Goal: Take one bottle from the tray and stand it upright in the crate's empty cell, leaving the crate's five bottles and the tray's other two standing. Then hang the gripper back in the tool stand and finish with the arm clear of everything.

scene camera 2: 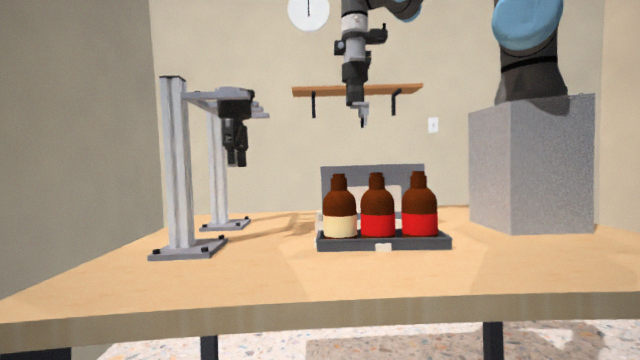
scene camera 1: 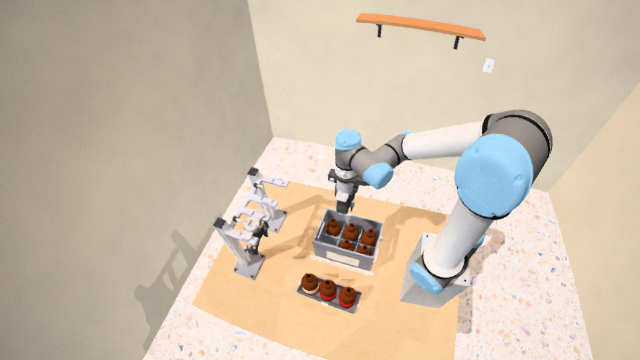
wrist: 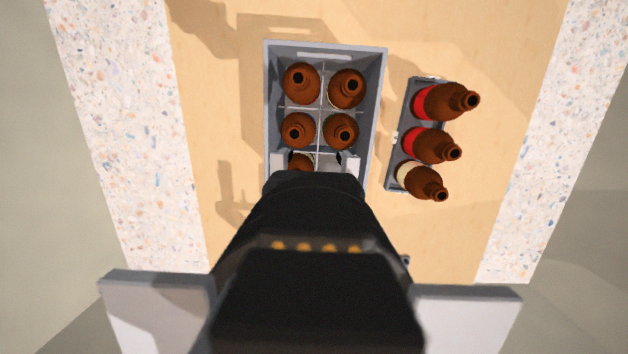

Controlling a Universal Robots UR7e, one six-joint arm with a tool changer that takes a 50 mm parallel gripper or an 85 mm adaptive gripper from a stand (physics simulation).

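Places are measured from the arm's base along level axes (x ahead, y left, z up), in metres.
Pixels of known places: arm's base at its link origin: (scene camera 2: 529, 103).
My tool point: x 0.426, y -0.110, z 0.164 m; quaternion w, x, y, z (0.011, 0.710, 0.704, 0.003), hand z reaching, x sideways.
Ahead of a thing's pixels: the offset from my tool point to its top centre. "spot": to the spot under its first point.
My gripper (scene camera 1: 345, 210) (scene camera 2: 363, 120) (wrist: 315, 162) is open and empty, pointing down high above the crate's left end. The grey crate @(dx -0.028, dy +0.003, dz -0.308 m) (scene camera 1: 320, 251) (scene camera 2: 330, 172) (wrist: 376, 85) holds five brown bottles standing in its cells. Its empty cell @(spot: dx +0.055, dy +0.030, dz -0.475 m) (wrist: 327, 161) is front left in scene camera 1, partly hidden by a finger in the wrist view. The dark tray @(dx -0.011, dy +0.248, dz -0.457 m) (scene camera 1: 337, 306) (scene camera 2: 345, 245) (wrist: 407, 112) holds three upright brown bottles: a cream-labelled one @(dx +0.076, dy +0.245, dz -0.323 m) (scene camera 1: 309, 284) (scene camera 2: 340, 210) (wrist: 422, 181), a middle red-labelled one @(dx -0.007, dy +0.248, dz -0.323 m) (scene camera 1: 328, 290) (scene camera 2: 378, 210) (wrist: 430, 145) and another red-labelled one @(dx -0.096, dy +0.255, dz -0.323 m) (scene camera 1: 347, 296) (scene camera 2: 419, 210) (wrist: 442, 102).
The tool stand (scene camera 1: 235, 247) (scene camera 2: 177, 165) has two posts left of the crate. A second, black gripper (scene camera 1: 257, 235) (scene camera 2: 235, 135) hangs on it. The arm's grey pedestal (scene camera 1: 417, 285) (scene camera 2: 540, 170) is at the right. A wooden shelf (scene camera 1: 420, 25) (scene camera 2: 325, 91) is on the back wall.
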